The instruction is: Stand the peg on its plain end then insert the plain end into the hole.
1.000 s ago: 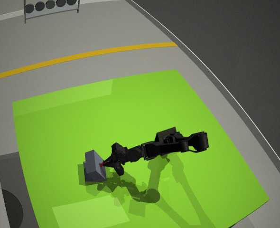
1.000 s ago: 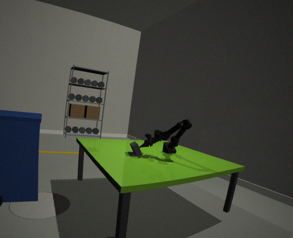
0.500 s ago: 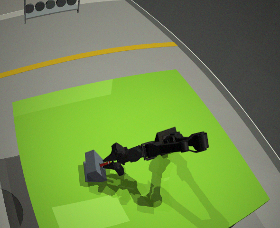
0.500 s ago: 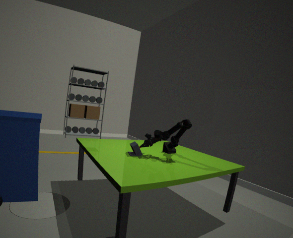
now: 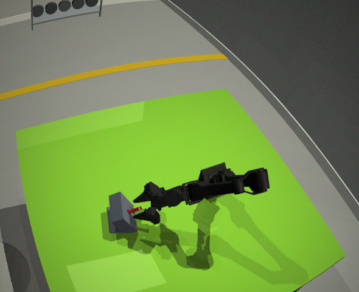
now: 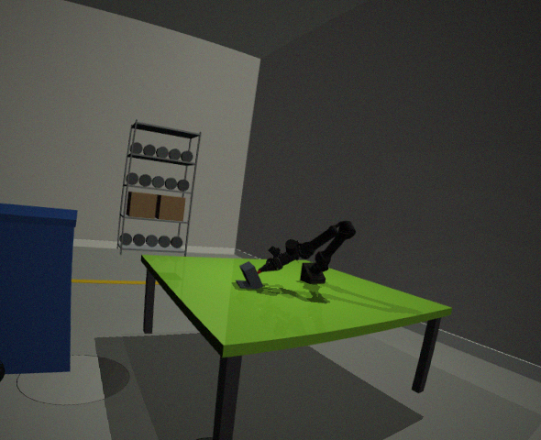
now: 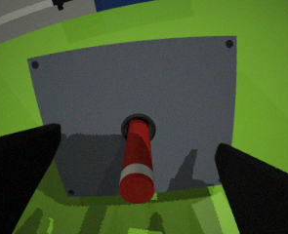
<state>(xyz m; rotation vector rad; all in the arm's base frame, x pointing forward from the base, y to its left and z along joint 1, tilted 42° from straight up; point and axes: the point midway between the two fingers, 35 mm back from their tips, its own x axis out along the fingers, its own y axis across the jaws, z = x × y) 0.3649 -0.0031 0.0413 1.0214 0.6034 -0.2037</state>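
Now: gripper tip 10 mm to the right of the peg and 10 mm past it. Also, from my gripper tip: sloped panel (40 mm ahead, 30 mm below, 10 mm to the right).
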